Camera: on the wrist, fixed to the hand. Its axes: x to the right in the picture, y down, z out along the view.
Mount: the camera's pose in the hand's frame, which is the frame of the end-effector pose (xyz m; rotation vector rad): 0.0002 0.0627 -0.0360 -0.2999 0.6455 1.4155
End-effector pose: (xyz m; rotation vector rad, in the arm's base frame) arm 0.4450 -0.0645 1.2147 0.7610 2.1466 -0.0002
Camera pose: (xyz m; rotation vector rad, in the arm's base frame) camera 0.4517 -0.0041 1.2539 2.0886 1.5776 1.3990
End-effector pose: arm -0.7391 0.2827 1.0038 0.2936 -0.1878 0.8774
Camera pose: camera -0.7863 0.3325 0.9809 -0.5075 0.1211 2.2546
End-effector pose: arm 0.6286 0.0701 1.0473 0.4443 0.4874 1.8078
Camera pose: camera 0.5592 0.0503 1.0507 0.1032 -0.2550 -2.8810
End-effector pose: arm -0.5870 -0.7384 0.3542 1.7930 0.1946 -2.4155
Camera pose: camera -0.5420 -0.7937 0.3419 1.5699 -0.4750 -0.7844
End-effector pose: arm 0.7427 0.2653 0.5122 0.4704 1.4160 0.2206
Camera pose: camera 0.7155 0.3277 0.5366 1.1509 1.3696 1.8201
